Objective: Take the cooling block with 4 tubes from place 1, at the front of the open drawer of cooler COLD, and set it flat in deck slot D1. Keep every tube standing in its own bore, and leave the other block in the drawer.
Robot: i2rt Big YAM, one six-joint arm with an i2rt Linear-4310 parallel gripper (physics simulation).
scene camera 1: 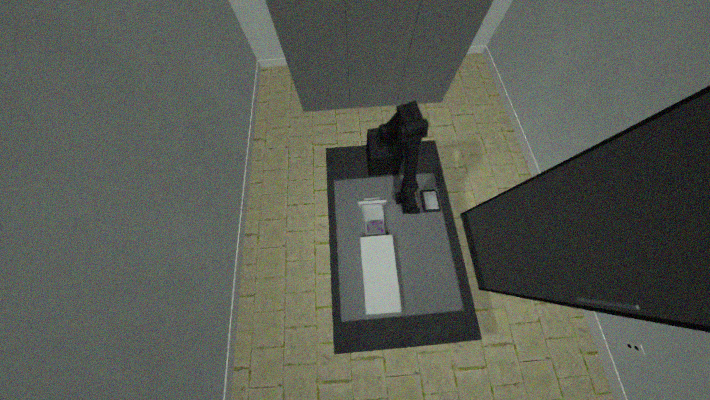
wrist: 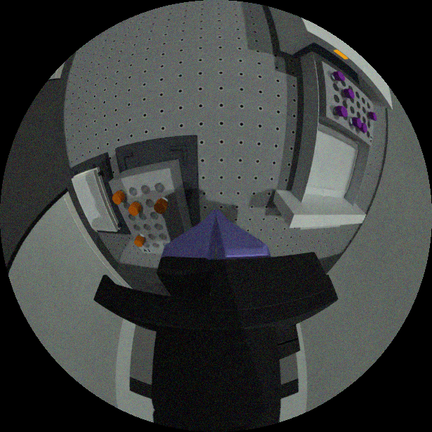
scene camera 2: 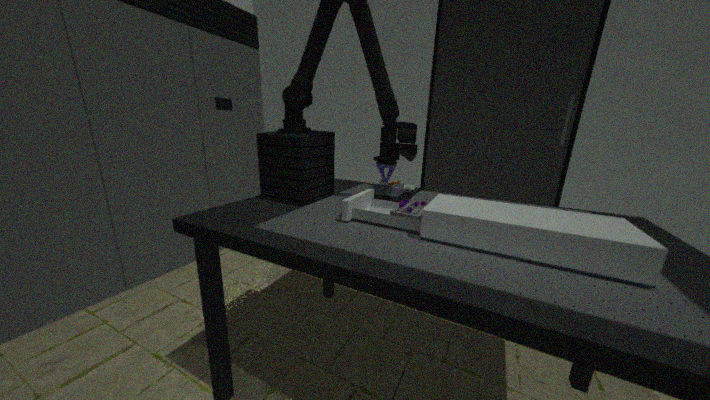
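Seen in the pictures: gripper, fingertip midpoint: (scene camera 2: 385,182); arm's base at its link origin: (scene camera 1: 386,139) (scene camera 2: 295,132).
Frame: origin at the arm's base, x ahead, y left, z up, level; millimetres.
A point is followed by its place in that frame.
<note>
The grey cooling block (wrist: 145,175) with four orange-capped tubes sits over a dark deck slot (wrist: 157,146) at left in the wrist view. The caps stand up from separate bores. Its side faces show; whether its base is fully flat cannot be told. It shows small in scene camera 2 (scene camera 2: 389,190) {x 390, y 47, z -213 mm}. My gripper (wrist: 215,215) (scene camera 2: 385,181) {x 379, y 6, z -175 mm} is shut and empty, above and to the right of the block in the wrist view. The other block (wrist: 348,111) (scene camera 1: 376,227) {x 501, y -194, z -203 mm}, with purple caps, is at the back of the open drawer (wrist: 330,162) (scene camera 1: 373,212) {x 389, y -179, z -241 mm}; the drawer's front place is bare.
The white cooler (scene camera 1: 380,275) {x 790, y -256, z -171 mm} (scene camera 2: 540,222) {x 800, y -312, z -171 mm} stands behind the drawer. The drawer's raised front panel (wrist: 325,220) (scene camera 2: 356,204) {x 333, y -215, z -208 mm} lies to the right of my gripper in the wrist view. A white lid-like tray (wrist: 94,200) (scene camera 1: 431,200) {x 411, y 236, z -228 mm} in a dark holder stands left of the orange-capped block.
</note>
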